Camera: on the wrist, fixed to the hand. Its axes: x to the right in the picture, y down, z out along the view.
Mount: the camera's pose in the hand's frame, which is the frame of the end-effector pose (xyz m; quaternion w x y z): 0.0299 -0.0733 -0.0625 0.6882 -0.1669 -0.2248 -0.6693
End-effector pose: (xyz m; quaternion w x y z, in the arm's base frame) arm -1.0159 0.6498 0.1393 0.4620 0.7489 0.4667 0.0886
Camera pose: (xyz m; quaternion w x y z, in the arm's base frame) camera -1.0800 0.7213 0.1084 0.6072 0.1458 0.7038 -0.3387
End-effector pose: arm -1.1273 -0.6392 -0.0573 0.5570 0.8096 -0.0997 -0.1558
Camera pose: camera -1.0776 -0.5684 -0.1092 0.3918 0.4959 0.3741 -0.6787
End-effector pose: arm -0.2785 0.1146 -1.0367 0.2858 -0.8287 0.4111 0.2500
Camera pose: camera -0.1908 0.0926 -0.9920 0.3181 -0.8370 -0.3777 0.2357
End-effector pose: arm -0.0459 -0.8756 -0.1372 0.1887 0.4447 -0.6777 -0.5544
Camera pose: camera 0.0138 -0.9356 -0.1920 0.3193 -0.6035 0.1186 0.7209
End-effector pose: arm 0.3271 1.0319 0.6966 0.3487 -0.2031 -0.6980 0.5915
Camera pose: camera 0.3618 1.0795 0.7784 0.4451 0.4022 -0.7935 0.1029
